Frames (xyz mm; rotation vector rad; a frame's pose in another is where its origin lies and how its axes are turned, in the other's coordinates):
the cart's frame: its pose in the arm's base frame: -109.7 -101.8 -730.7 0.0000 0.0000 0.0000
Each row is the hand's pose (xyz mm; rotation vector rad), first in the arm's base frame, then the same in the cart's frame.
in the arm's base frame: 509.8 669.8 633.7 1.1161 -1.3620 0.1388
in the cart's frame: 619.5 771.6 1364.4 1.1161 -1.3620 0.1388
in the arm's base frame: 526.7 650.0 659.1 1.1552 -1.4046 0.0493
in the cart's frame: 636.4 751.8 1389.8 1.1552 -1.4046 0.0493
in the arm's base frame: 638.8 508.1 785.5 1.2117 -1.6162 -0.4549
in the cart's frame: 748.5 609.9 1516.2 1.2117 -1.6162 -0.4549
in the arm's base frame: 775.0 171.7 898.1 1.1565 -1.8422 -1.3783
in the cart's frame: 884.7 273.5 1628.8 1.1565 -1.8422 -1.3783
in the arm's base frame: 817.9 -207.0 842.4 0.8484 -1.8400 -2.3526
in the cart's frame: 927.6 -105.2 1573.1 0.8484 -1.8400 -2.3526
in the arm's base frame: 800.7 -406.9 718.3 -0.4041 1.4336 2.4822
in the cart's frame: 910.4 -305.1 1449.0 -0.4041 1.4336 2.4822
